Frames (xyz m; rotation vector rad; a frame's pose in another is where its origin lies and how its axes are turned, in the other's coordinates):
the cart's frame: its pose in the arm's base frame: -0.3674 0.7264 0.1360 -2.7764 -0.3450 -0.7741
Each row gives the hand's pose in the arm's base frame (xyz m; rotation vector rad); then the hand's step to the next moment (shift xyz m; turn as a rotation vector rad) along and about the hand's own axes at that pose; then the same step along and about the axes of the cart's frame.
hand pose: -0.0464 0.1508 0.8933 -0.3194 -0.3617 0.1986
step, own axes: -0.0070 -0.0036 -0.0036 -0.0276 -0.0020 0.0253
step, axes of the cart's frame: -0.0070 0.0051 -0.0005 -0.0214 -0.0106 -0.0289
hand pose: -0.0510 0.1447 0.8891 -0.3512 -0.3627 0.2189
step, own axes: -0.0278 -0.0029 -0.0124 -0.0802 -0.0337 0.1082
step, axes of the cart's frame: -0.0288 0.0102 0.0016 -0.0506 -0.0255 -0.1267
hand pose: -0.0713 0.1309 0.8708 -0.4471 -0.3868 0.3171
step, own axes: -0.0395 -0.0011 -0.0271 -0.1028 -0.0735 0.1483
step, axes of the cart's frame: -0.0410 0.0229 0.0096 -0.0547 -0.0145 -0.1864
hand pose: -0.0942 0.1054 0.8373 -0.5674 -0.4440 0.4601
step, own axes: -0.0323 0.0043 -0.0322 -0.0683 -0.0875 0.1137
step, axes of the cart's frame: -0.0322 0.0280 0.0168 -0.0190 0.0072 -0.1576
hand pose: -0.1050 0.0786 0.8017 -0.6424 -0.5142 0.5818
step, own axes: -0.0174 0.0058 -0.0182 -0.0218 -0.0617 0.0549
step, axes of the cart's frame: -0.0165 0.0162 0.0115 0.0107 0.0103 -0.0841
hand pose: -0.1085 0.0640 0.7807 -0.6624 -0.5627 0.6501
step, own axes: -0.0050 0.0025 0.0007 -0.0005 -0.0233 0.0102
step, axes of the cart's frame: -0.0056 0.0007 -0.0005 0.0117 0.0068 -0.0216
